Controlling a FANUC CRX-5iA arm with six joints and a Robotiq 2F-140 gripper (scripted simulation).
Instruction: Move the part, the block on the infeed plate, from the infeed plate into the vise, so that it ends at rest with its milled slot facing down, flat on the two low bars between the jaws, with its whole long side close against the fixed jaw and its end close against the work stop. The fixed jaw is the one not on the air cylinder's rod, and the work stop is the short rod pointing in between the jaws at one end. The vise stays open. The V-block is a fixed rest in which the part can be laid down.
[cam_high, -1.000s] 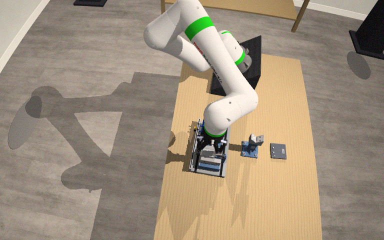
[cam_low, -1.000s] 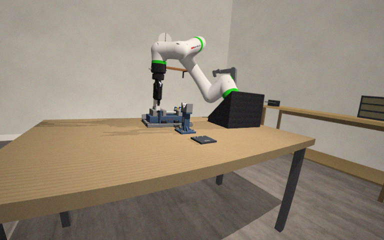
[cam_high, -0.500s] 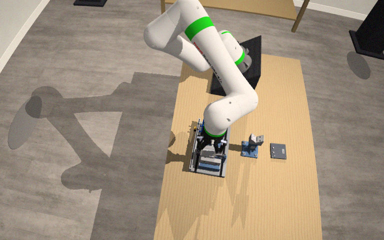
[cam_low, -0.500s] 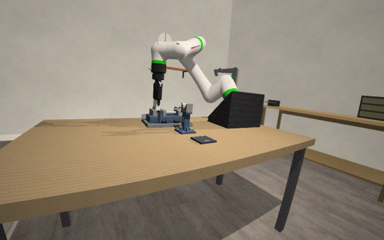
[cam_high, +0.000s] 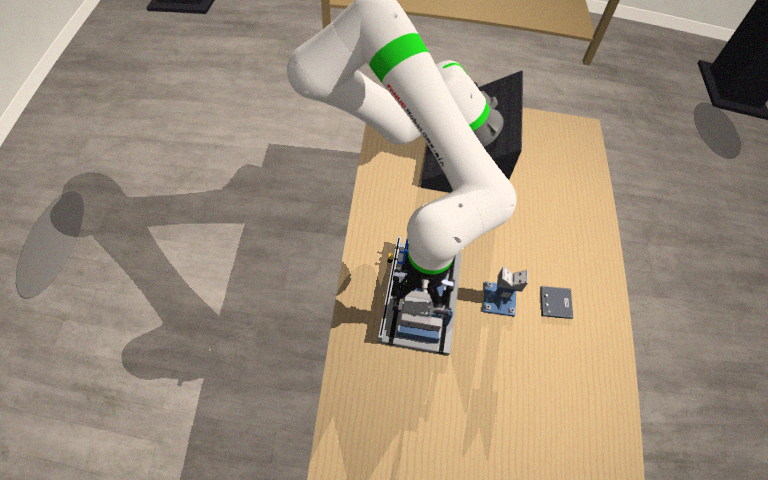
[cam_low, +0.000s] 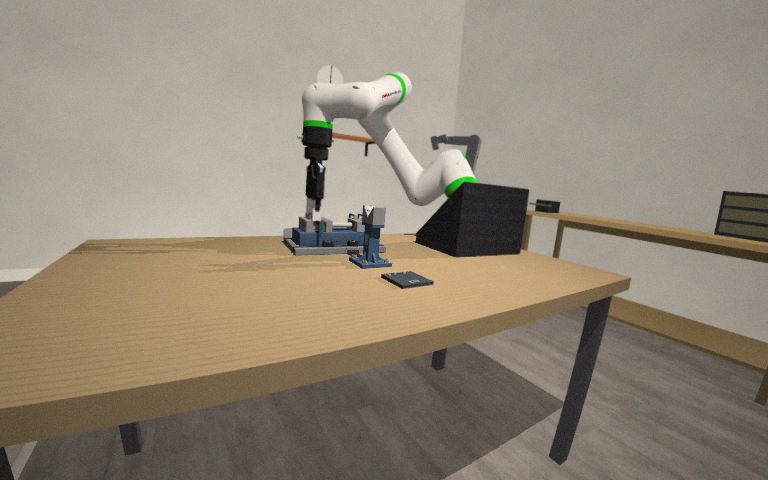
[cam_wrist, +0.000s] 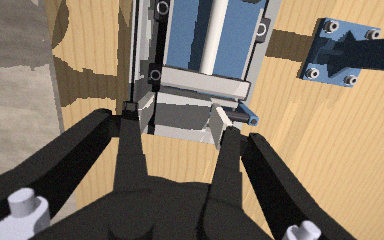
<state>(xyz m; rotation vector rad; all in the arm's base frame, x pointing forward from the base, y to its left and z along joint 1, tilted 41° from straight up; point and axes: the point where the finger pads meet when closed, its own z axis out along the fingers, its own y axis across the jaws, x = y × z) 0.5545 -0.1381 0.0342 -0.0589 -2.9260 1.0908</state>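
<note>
Now: hand 30 mm above the part. The rest, counted from my hand: white cylinder rod 90 mm behind, 40 mm below, 20 mm to the left; moving jaw 40 mm below, 30 mm behind, 20 mm to the left; work stop 70 mm to the left, 30 mm below.
</note>
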